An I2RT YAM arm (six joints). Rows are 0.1 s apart.
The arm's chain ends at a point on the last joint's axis. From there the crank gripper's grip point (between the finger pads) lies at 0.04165 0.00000 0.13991 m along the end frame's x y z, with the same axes.
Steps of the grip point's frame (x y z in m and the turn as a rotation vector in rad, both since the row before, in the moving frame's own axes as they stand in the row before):
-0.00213 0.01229 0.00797 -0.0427 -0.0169 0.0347
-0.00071 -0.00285 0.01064 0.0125 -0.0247 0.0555
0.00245 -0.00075 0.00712 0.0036 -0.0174 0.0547
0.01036 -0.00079 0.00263 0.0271 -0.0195 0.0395
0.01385 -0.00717 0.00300 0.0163 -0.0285 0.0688
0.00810 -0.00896 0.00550 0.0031 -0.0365 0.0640
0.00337 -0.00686 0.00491 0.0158 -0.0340 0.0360
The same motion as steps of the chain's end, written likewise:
0.00037 0.00490 0.00744 -0.0427 -0.0169 0.0347
0.00277 -0.00331 0.00965 0.0125 -0.0247 0.0555
0.00494 -0.00246 0.00641 0.0036 -0.0174 0.0547
0.01305 0.00142 0.00187 0.0271 -0.0195 0.0395
0.01787 -0.00761 0.00187 0.0163 -0.0285 0.0688
0.01330 -0.01102 0.00407 0.0031 -0.0365 0.0640
0.00814 -0.00605 0.00358 0.0158 -0.0340 0.0360

